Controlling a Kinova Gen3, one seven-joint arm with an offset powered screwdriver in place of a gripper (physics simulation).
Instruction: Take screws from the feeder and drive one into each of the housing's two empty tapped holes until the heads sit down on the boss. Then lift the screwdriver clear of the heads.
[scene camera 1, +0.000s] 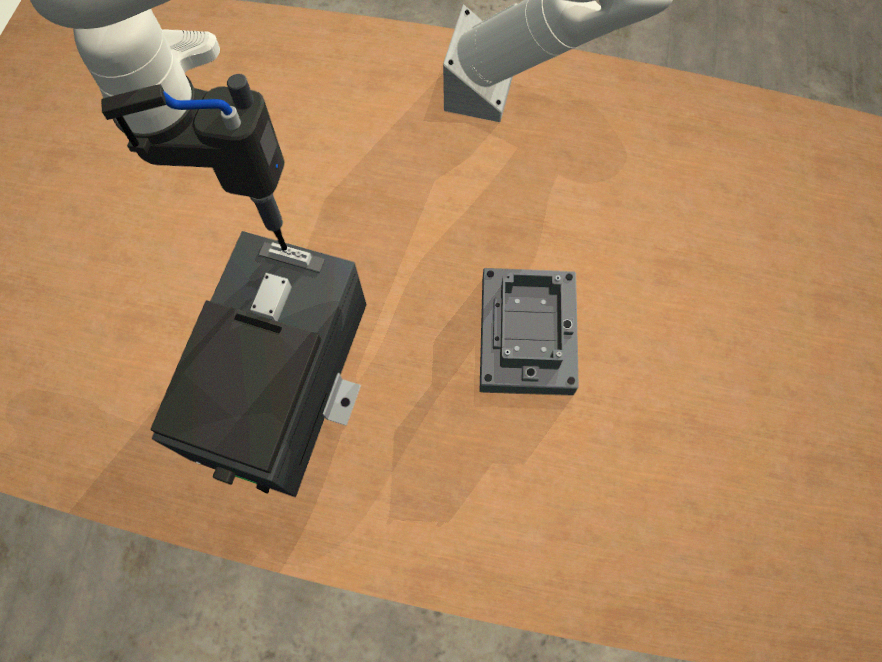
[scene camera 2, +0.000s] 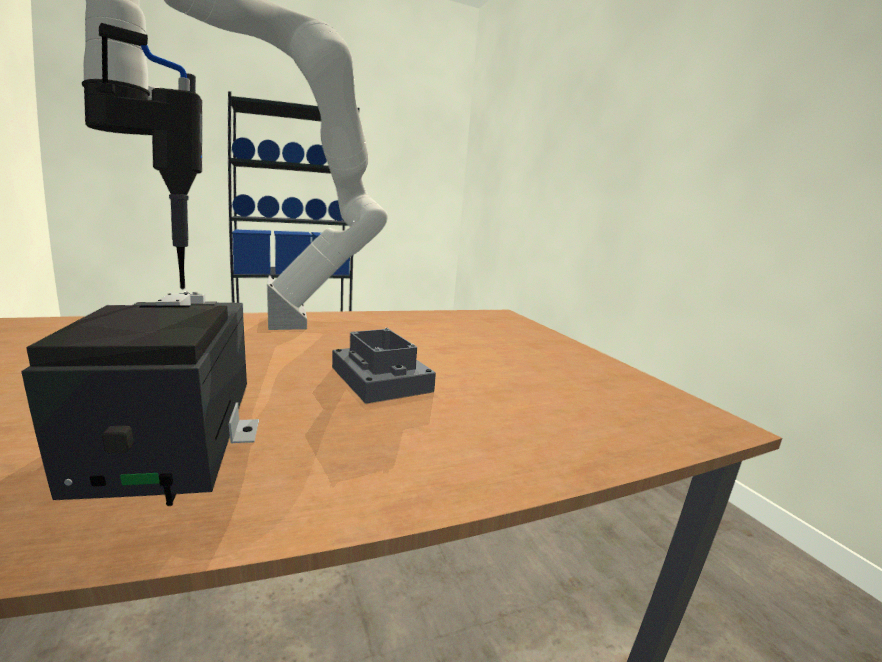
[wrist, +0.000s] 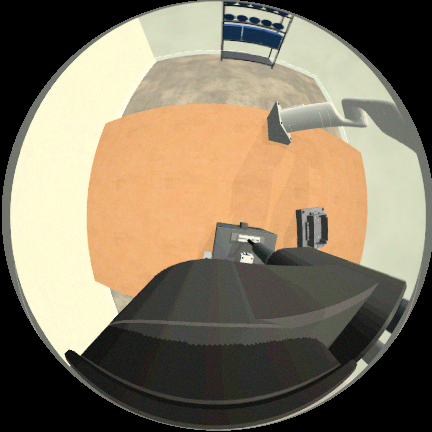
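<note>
My screwdriver stands upright with its bit tip at the light screw rail on the black feeder. Small screws show in the rail beside the tip in scene camera 1. Whether the tip touches a screw or carries one is too small to tell. The dark grey housing stands upright, open side up, to the right of the feeder. In scene camera 1, dark round holes show in its right lug and its front lug.
A white plate sits on the feeder top near the rail. A metal bracket sticks out of the feeder's side towards the housing. The arm's angled base block stands at the back of the table.
</note>
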